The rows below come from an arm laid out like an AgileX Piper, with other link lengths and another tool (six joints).
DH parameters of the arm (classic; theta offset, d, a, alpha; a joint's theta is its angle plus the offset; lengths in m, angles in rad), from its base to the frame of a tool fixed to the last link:
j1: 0 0.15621 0 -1.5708
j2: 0.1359 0 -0.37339 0
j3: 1.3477 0 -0.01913 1.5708
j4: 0 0.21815 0 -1.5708
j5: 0 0 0 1.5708
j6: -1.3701 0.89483 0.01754 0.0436
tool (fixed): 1.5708 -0.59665 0 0
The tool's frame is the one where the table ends.
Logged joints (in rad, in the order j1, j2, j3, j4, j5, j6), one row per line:
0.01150, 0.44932, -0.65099, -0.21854, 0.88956, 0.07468
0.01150, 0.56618, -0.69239, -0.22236, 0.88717, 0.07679
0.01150, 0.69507, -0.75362, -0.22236, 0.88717, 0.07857
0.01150, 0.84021, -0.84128, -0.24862, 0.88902, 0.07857
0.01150, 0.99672, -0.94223, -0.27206, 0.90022, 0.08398
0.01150, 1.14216, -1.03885, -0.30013, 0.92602, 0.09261
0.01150, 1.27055, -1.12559, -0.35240, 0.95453, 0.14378
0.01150, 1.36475, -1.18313, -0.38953, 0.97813, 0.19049
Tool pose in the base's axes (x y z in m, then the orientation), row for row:
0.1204, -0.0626, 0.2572, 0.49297, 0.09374, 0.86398, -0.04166
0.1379, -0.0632, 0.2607, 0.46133, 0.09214, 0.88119, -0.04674
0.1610, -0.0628, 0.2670, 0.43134, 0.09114, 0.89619, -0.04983
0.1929, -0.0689, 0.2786, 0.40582, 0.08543, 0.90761, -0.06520
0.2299, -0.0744, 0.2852, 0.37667, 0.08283, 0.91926, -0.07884
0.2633, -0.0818, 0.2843, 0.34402, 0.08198, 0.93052, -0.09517
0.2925, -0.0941, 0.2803, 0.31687, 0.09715, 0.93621, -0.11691
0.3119, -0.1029, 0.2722, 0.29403, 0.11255, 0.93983, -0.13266
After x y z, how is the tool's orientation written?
As a quaternion, w x y z.
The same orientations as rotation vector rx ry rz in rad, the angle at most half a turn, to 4 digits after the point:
0.2274, 2.0959, -0.1011
0.2267, 2.1678, -0.1150
0.2273, 2.2347, -0.1243
0.2155, 2.2898, -0.1645
0.2118, 2.3511, -0.2016
0.2130, 2.4173, -0.2472
0.2557, 2.4645, -0.3078
0.2997, 2.5022, -0.3532

